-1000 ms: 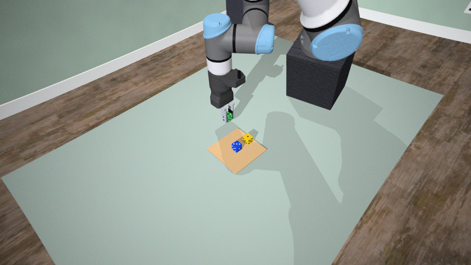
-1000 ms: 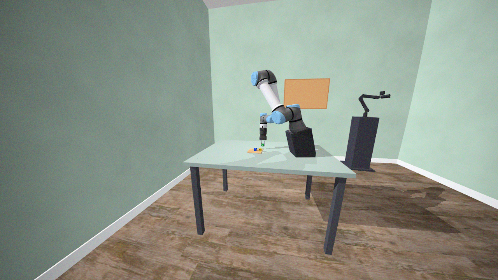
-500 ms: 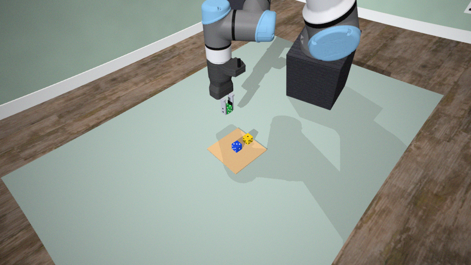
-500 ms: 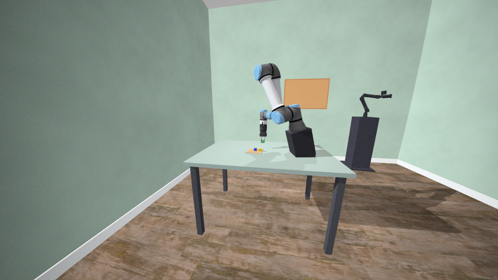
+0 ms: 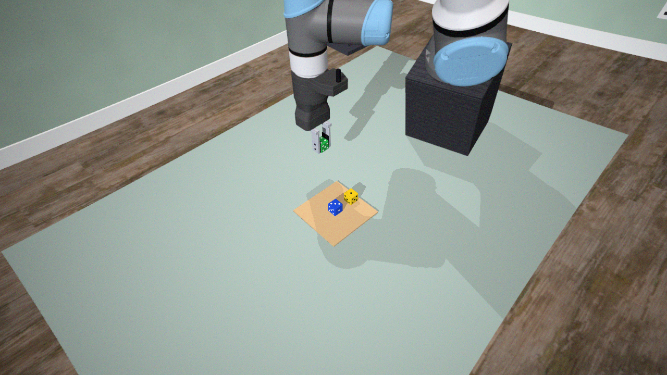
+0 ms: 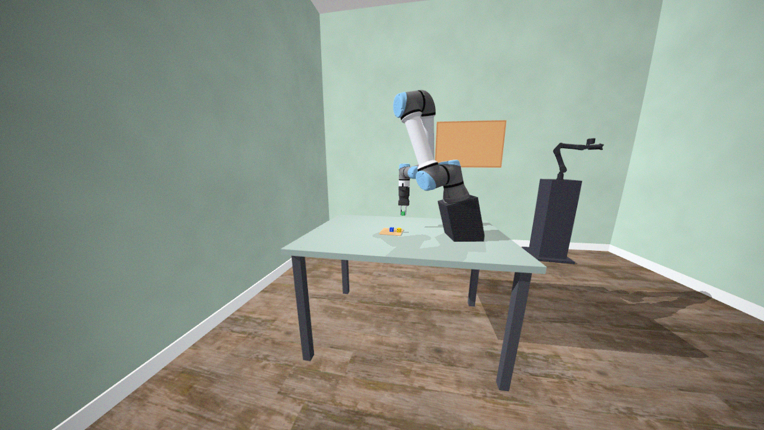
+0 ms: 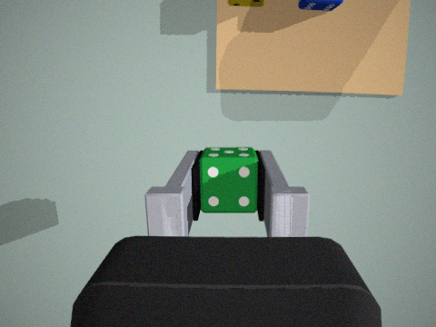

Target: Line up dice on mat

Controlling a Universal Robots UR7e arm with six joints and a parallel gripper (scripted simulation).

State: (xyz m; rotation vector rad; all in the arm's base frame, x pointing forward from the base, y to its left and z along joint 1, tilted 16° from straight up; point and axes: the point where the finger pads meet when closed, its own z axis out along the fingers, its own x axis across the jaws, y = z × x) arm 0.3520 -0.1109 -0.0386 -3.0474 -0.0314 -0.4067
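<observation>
The blue die lies 60 mm ahead of my hand, 110 mm to the left of it and 100 mm below it. Also, from my hand: yellow die (10 mm ahead, 110 mm to the left, 100 mm below); then green die (10 mm below); then orange mat (60 mm ahead, 110 mm to the left, 110 mm below).
</observation>
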